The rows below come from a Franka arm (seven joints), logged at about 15 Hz.
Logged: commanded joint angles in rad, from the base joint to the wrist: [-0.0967 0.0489 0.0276 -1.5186 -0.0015 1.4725 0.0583]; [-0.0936 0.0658 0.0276 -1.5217 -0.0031 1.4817 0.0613]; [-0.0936 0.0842 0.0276 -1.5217 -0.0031 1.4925 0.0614]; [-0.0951 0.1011 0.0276 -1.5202 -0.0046 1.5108 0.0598]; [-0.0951 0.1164 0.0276 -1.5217 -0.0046 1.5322 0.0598]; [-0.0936 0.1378 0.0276 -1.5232 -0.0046 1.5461 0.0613]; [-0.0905 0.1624 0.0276 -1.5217 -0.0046 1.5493 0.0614]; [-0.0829 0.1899 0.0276 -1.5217 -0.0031 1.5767 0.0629]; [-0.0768 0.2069 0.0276 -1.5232 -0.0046 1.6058 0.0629]
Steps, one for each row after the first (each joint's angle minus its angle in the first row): [0.0031 0.0169 0.0000 -0.0031 -0.0016 0.0092 0.0030]; [0.0031 0.0353 0.0000 -0.0031 -0.0016 0.0200 0.0031]; [0.0016 0.0522 0.0000 -0.0016 -0.0031 0.0383 0.0015]; [0.0016 0.0675 0.0000 -0.0031 -0.0031 0.0597 0.0015]; [0.0031 0.0889 0.0000 -0.0046 -0.0031 0.0736 0.0030]; [0.0062 0.1135 0.0000 -0.0031 -0.0031 0.0768 0.0031]; [0.0138 0.1410 0.0000 -0.0031 -0.0016 0.1042 0.0046]; [0.0199 0.1580 0.0000 -0.0046 -0.0031 0.1333 0.0046]
